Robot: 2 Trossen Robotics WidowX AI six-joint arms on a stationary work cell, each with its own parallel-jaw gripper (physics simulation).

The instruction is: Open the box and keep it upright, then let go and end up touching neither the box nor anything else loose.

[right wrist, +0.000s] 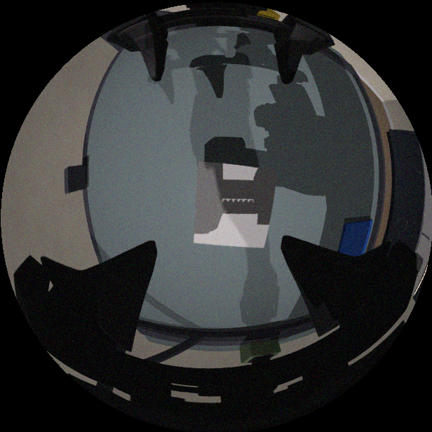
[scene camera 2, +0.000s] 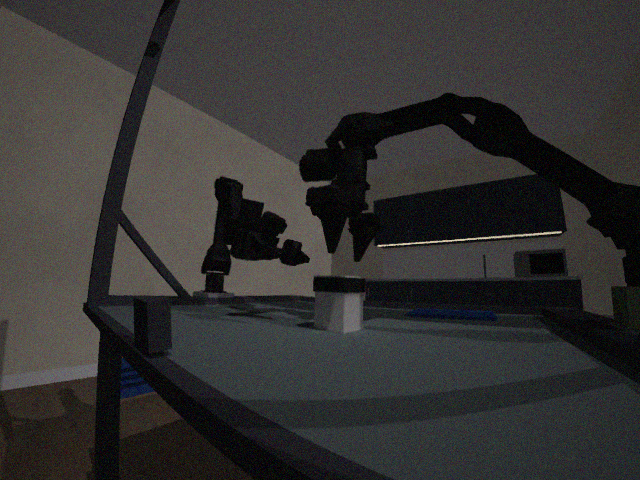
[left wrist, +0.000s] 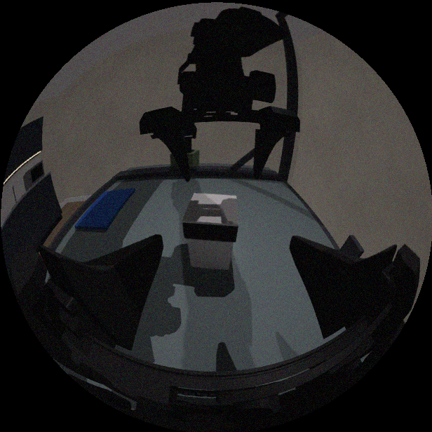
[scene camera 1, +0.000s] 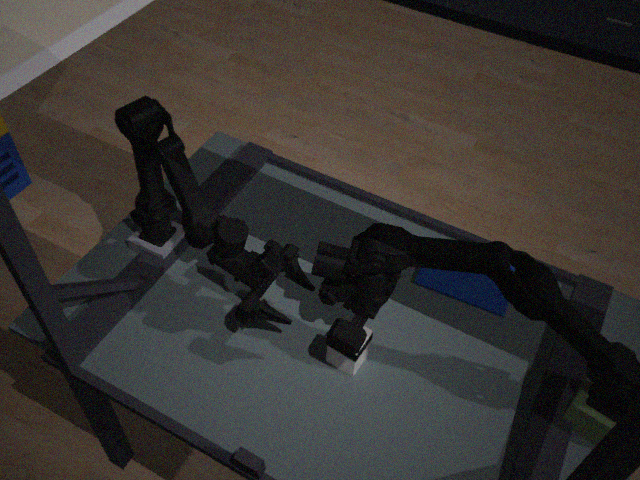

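Pixels of known places: left gripper, between the fingertips: [scene camera 2: 295, 258] [scene camera 1: 303, 306]; right gripper, between the fingertips: [scene camera 2: 345, 257]; left arm's base, origin of its link: [scene camera 2: 213, 292] [scene camera 1: 158, 233]; right arm's base, origin of its link: [scene camera 1: 608, 401].
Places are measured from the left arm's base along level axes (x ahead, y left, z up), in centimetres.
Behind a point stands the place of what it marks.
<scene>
A small white box [scene camera 1: 343, 360] @(x 53.6, y -10.6, z 0.8 cm) [scene camera 2: 338, 310] @(x 55.0, y -10.7, z 0.3 cm) [left wrist: 212, 253] stands upright on the table, a dark band around its upper part. Its flat white lid [left wrist: 215, 199] [right wrist: 242, 231] lies closed, streaked with shadows. My right gripper [scene camera 1: 363, 334] @(x 55.0, y -8.7, z 9.3 cm) [scene camera 2: 344, 255] @(x 55.0, y -8.7, z 9.3 cm) [left wrist: 222, 178] [right wrist: 220, 245] is open and empty, pointing down just above the box; a visible gap separates fingertips and lid in scene camera 2. It hides most of the lid in scene camera 1. My left gripper [scene camera 1: 301, 304] @(x 43.0, y -8.3, z 9.7 cm) [scene camera 2: 308, 258] @(x 43.0, y -8.3, z 9.7 cm) [left wrist: 229, 242] [right wrist: 222, 72] is open and empty, to the left of the box and apart from it.
A flat blue pad [scene camera 1: 460, 290] @(x 69.0, y 20.5, z -2.6 cm) [scene camera 2: 452, 314] @(x 69.7, y 20.8, z -2.6 cm) [left wrist: 106, 209] [right wrist: 356, 237] lies toward the table's far side. A dark block [scene camera 1: 249, 461] @(x 47.7, y -37.2, z 2.2 cm) [scene camera 2: 152, 325] @(x 49.8, y -37.4, z -0.1 cm) [right wrist: 76, 176] sits on the near edge. A green block [scene camera 1: 589, 418] @(x 99.3, y -1.1, z 3.4 cm) [right wrist: 260, 350] is at the right arm's base.
</scene>
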